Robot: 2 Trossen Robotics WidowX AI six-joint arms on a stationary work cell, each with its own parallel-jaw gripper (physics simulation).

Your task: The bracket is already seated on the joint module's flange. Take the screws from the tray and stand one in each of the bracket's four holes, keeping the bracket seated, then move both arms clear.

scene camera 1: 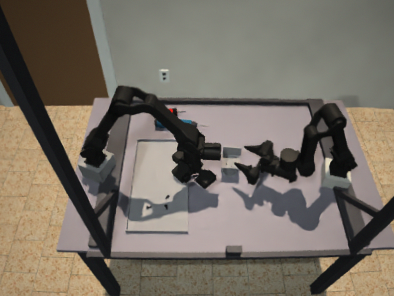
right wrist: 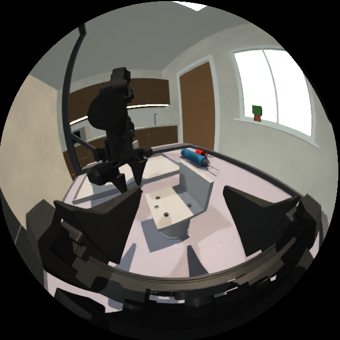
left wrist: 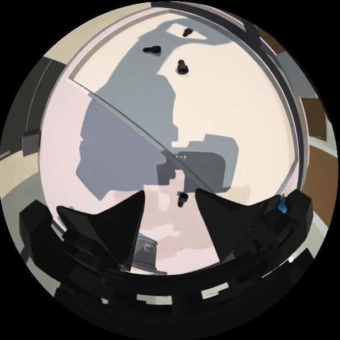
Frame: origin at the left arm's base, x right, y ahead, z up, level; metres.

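Where they show: left gripper, fingertip midpoint: [scene camera 1: 195, 179]; right gripper, fingertip midpoint: [scene camera 1: 239, 154]; left arm's base at its link origin: [scene camera 1: 95, 159]; right arm's base at its link origin: [scene camera 1: 338, 170].
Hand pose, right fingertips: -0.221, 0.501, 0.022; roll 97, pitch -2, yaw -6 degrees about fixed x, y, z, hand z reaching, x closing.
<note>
Each offset is from my right fingertips to the top centre of the thing, as dx, dy, dz. "spot": to the spot under its first point.
The white bracket [scene camera 1: 232, 151] [right wrist: 175, 200] sits on the grey joint module [right wrist: 174, 232] [left wrist: 144, 256]; its visible holes look empty. Three black screws [left wrist: 153, 49] [left wrist: 188, 32] [left wrist: 182, 67] lie in the white tray {+0.172, -0.256, -0.089} [scene camera 1: 160, 154] [left wrist: 215, 85] [right wrist: 159, 167]. A fourth screw [left wrist: 183, 200] lies outside the tray, near its edge, and appears between the left fingertips in the left wrist view. My left gripper [scene camera 1: 194, 177] [left wrist: 170, 193] [right wrist: 132, 190] is partly open, pointing down and empty. My right gripper [scene camera 1: 240, 155] [right wrist: 183, 190] is wide open and empty, facing the bracket from the right.
A blue tool {spot: -0.130, -0.271, -0.066} [scene camera 1: 187, 122] [right wrist: 194, 157] and a red tool {-0.185, -0.357, -0.071} [scene camera 1: 173, 111] [right wrist: 201, 152] lie behind the tray. A small dark block {+0.334, +0.100, -0.048} [scene camera 1: 234, 249] is at the table's front edge. Dark frame posts [scene camera 1: 45, 145] rise at the sides of the table.
</note>
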